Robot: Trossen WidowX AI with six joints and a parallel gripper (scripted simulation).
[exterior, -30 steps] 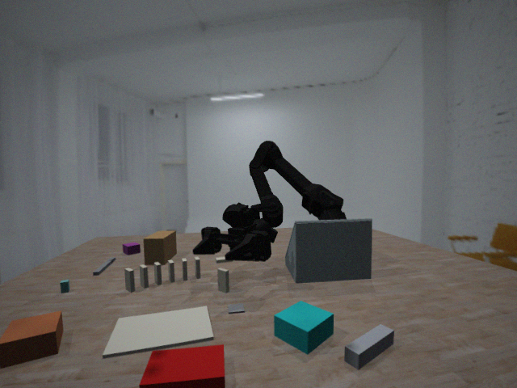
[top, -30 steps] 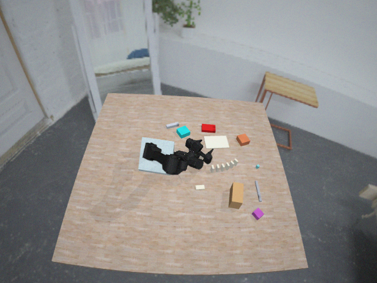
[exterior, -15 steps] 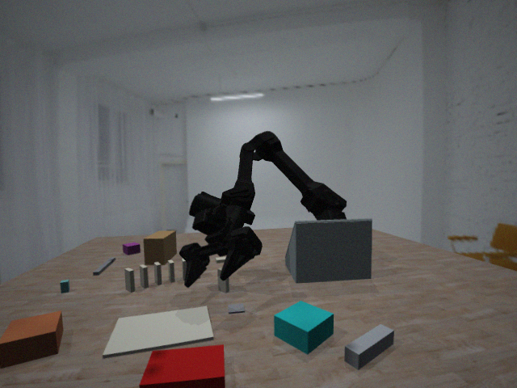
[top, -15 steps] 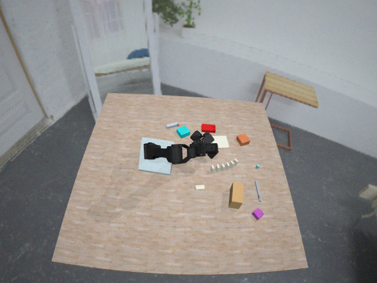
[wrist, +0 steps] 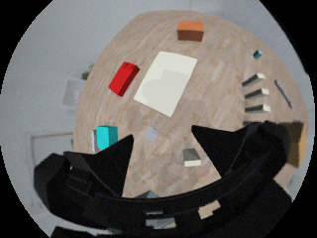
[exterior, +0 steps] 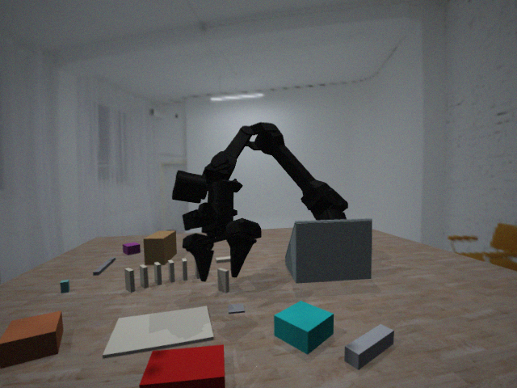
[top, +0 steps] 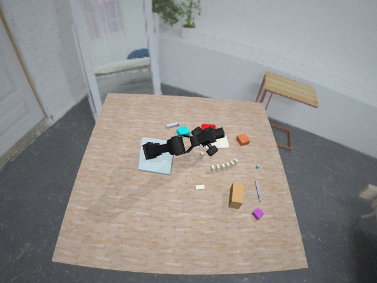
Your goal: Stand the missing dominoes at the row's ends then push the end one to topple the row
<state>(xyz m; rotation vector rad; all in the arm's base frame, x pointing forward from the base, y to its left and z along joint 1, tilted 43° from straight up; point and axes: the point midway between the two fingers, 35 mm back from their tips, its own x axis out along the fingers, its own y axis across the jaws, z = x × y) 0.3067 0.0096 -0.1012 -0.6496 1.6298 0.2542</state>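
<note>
The small grey tile is 30 mm behind my gripper tip, 30 mm to the left of it and 50 mm below it. The rest, counted from my gripper tip: red block: 60 mm ahead, 180 mm to the left, 40 mm below; orange block: 290 mm ahead, 70 mm to the left, 40 mm below; cream plate: 100 mm ahead, 60 mm to the left, 50 mm below.
</note>
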